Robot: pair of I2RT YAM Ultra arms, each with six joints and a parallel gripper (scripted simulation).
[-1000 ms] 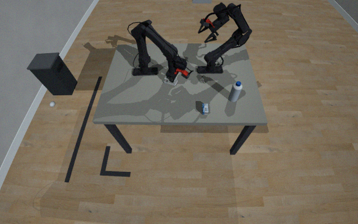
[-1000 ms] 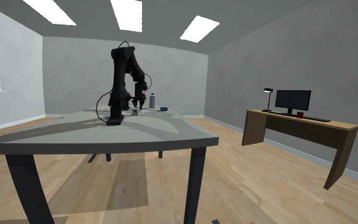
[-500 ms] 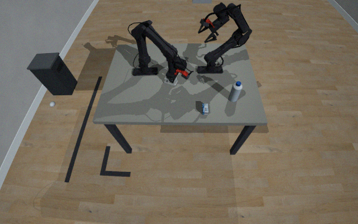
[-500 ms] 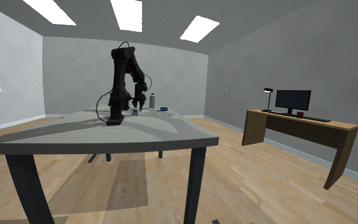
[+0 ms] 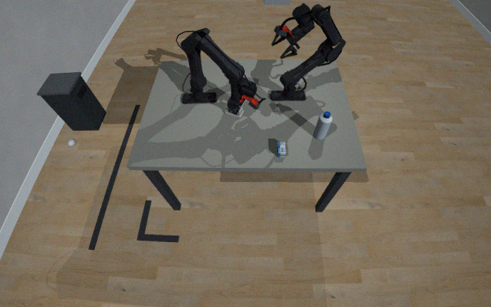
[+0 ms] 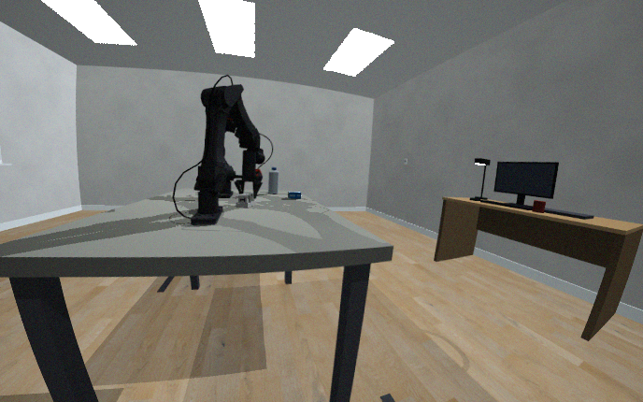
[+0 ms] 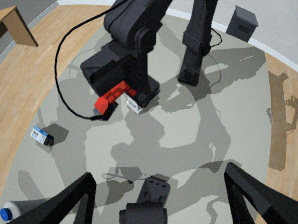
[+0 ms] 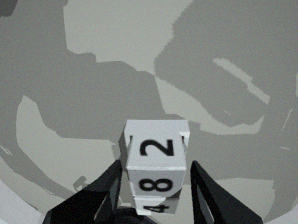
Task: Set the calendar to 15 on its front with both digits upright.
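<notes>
Now: right hand 10 mm above the white digit cube. From my right hand the other things lie so: white calendar tray: 10 mm behind, 20 mm to the right, 30 mm below.
</notes>
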